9 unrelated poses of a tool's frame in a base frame.
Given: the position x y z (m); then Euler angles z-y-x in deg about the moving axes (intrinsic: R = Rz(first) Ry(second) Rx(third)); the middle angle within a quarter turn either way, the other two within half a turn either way.
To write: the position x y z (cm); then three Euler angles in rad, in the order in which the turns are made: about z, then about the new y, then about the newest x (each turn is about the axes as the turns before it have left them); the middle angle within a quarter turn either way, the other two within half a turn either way. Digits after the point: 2 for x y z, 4 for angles.
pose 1, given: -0.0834 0.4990 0.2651 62.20 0.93 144.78
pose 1, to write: -8.34 49.90 26.51 1.0856 0.0162 2.5269
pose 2, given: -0.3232 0.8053 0.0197 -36.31 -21.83 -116.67
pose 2, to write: -32.32 80.53 1.97 -0.6337 -0.3810 -2.0363
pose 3, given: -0.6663 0.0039 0.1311 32.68 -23.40 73.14
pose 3, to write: -66.63 0.39 13.11 0.5704 -0.4084 1.2765
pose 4, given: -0.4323 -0.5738 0.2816 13.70 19.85 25.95
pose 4, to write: -43.23 -57.38 28.16 0.2391 0.3464 0.4529
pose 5, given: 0.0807 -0.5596 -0.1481 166.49 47.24 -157.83
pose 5, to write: 8.07 -55.96 -14.81 2.9058 0.8245 -2.7547
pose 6, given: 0.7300 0.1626 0.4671 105.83 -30.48 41.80
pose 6, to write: 73.00 16.26 46.71 1.8471 -0.5320 0.7295
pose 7, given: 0.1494 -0.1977 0.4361 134.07 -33.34 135.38
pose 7, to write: 14.94 -19.77 43.61 2.3400 -0.5819 2.3628
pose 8, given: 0.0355 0.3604 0.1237 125.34 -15.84 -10.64
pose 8, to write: 3.55 36.04 12.37 2.1876 -0.2765 -0.1857
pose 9, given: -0.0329 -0.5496 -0.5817 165.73 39.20 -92.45
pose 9, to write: -3.29 -54.96 -58.17 2.8925 0.6842 -1.6136
